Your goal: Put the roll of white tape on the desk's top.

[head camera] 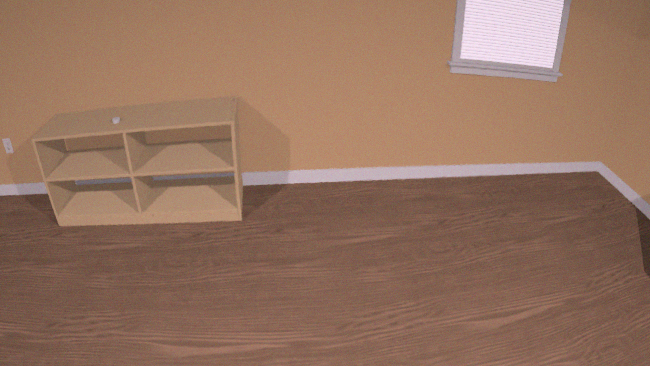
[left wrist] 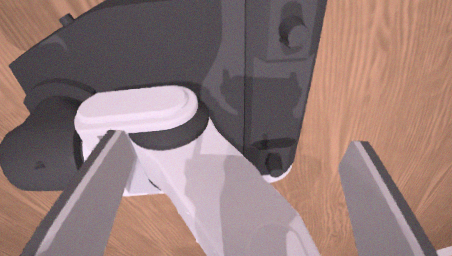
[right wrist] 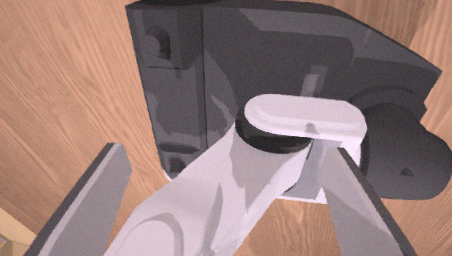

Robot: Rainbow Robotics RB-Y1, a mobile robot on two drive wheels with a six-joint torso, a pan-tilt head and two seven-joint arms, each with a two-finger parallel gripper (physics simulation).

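Places are measured from the robot's base along level axes (x ahead, y left, z up), in centimetres.
Pixels of known places: left gripper, fingertip midpoint: [left wrist: 236, 149]; right gripper, fingertip midpoint: [right wrist: 225, 158].
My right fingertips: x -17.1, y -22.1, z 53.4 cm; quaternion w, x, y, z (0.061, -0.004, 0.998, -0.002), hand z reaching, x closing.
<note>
Behind a point stands the place of what it marks.
A small white object [head camera: 116, 120] @(x 179.4, y 120.8, z 62.6 cm), perhaps the roll of white tape, sits on top of a low wooden shelf unit at the left in the head camera view; it is too small to tell its shape. A desk does not show in the head camera view. My left gripper [left wrist: 236, 149] @(x -13.9, y 23.5, z 53.8 cm) is open, with nothing between its fingers; the robot's own arm and base show behind them. My right gripper [right wrist: 225, 158] @(x -17.1, y -22.1, z 53.4 cm) is open and empty in the same way. Both grippers are far from the shelf unit and do not show in the head camera view.
The shelf unit [head camera: 180, 111] @(x 194.5, y 86.3, z 61.0 cm) has open compartments and stands against the tan wall [head camera: 350, 100] @(x 231.7, y -6.1, z 55.1 cm). A window [head camera: 510, 35] @(x 249.0, y -108.1, z 104.6 cm) is in the wall at upper right. White baseboard [head camera: 400, 173] @(x 236.6, y -41.8, z 4.4 cm) runs along the wood floor [head camera: 350, 280] @(x 139.1, y -9.4, z 0.0 cm) to a corner at the right.
</note>
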